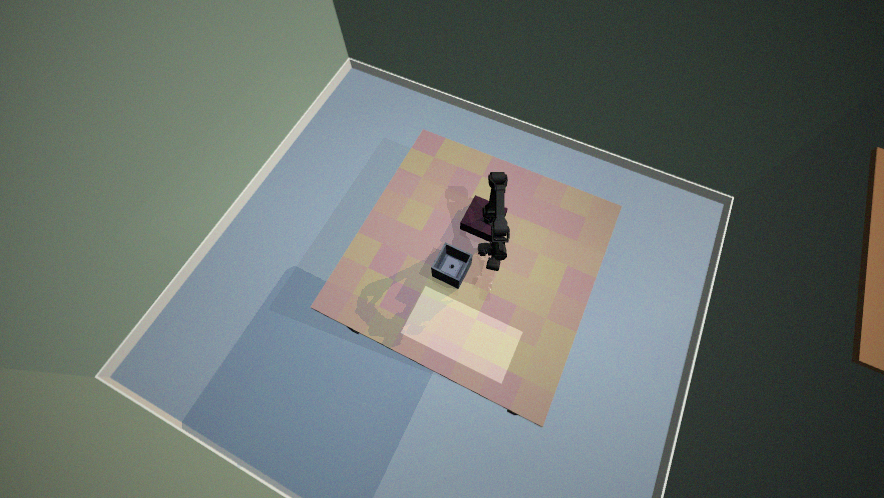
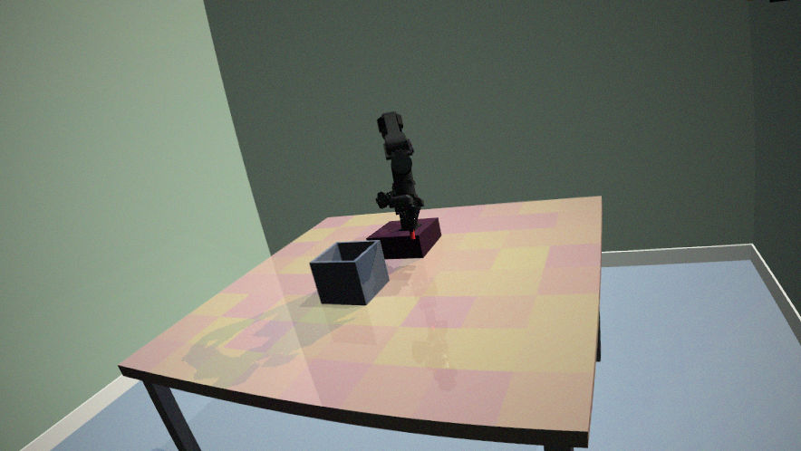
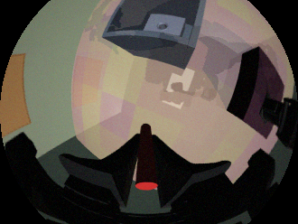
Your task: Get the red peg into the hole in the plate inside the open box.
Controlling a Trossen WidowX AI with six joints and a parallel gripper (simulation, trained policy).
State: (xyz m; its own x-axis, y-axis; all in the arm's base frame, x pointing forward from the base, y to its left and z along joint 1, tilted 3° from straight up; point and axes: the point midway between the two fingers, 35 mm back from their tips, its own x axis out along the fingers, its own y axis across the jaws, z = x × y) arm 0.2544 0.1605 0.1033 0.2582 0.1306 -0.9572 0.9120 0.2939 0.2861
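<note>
Now: gripper tip 8 cm short of the plate, 19 cm to the left of it and 12 cm above it. Round my gripper tip: red peg: 1 cm behind, 2 cm above.
</note>
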